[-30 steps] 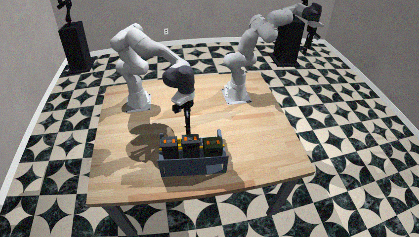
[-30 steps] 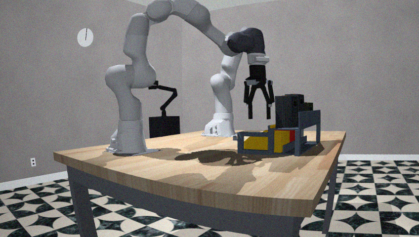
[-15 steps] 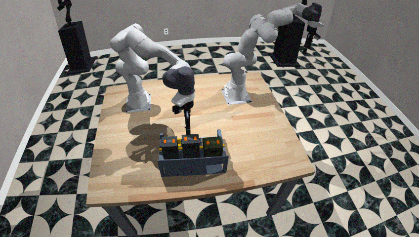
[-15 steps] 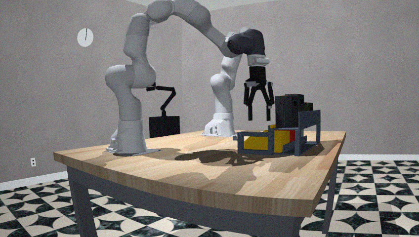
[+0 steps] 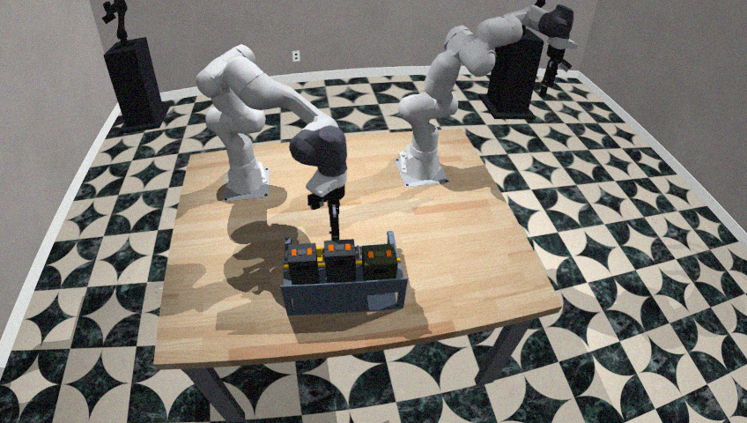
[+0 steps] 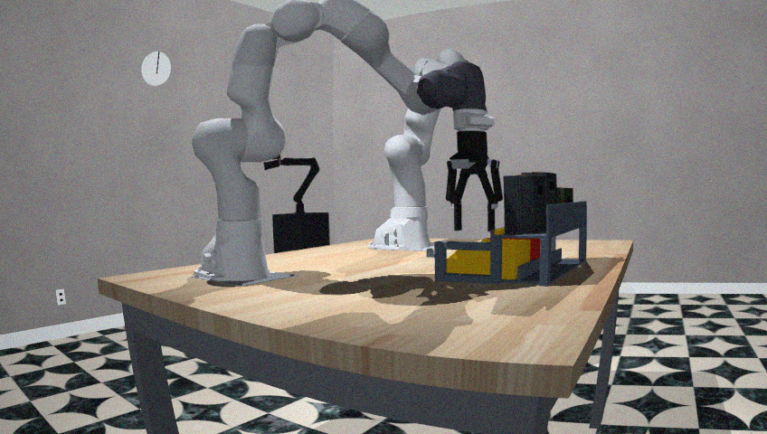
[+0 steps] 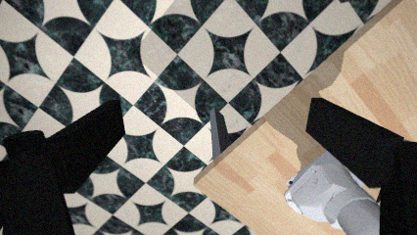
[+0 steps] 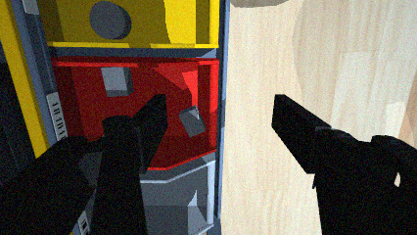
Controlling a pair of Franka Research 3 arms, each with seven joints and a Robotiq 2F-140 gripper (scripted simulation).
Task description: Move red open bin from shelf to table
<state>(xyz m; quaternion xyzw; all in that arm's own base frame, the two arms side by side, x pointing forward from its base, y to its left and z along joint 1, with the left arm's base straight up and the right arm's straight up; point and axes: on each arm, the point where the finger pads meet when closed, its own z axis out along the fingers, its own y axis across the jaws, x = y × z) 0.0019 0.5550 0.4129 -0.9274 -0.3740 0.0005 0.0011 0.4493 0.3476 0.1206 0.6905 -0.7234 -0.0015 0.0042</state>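
The red bin is 8 cm ahead of my right hand, 1 cm to the left of it and 8 cm below it. Round my right hand: yellow bar (14 cm ahead, 1 cm to the left, 1 cm below); then blue-grey shelf (11 cm ahead, 1 cm to the left, 5 cm below); then yellow bin (8 cm ahead, 10 cm to the right, 8 cm below).
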